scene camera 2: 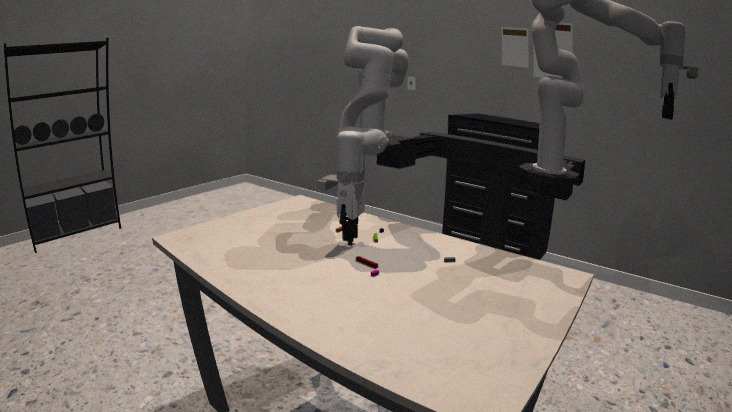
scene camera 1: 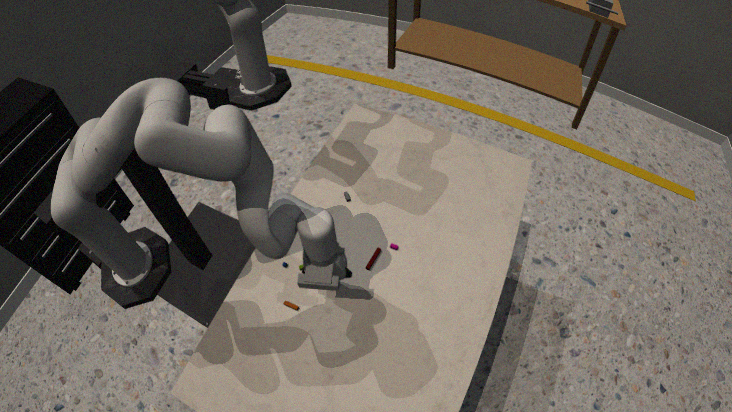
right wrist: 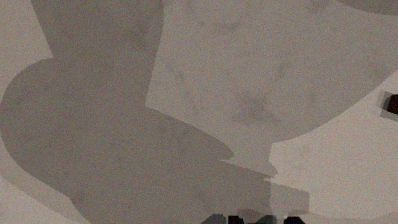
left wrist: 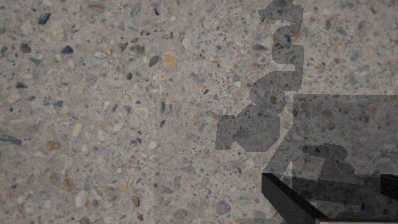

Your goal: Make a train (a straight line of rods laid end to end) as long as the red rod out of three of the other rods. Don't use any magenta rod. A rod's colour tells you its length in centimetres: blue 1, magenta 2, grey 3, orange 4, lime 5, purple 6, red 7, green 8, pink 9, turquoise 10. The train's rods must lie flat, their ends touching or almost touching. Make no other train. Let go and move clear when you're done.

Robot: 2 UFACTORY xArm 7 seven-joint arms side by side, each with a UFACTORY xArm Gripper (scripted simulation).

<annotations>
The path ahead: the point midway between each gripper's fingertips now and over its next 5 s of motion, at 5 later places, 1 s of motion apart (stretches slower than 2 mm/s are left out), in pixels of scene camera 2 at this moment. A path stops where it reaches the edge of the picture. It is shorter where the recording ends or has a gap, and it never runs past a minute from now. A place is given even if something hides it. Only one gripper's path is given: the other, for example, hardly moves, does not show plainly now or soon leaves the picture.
The right gripper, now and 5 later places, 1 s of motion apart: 350, 239; 350, 243; 350, 210; 413, 208; 413, 224; 412, 238
</annotations>
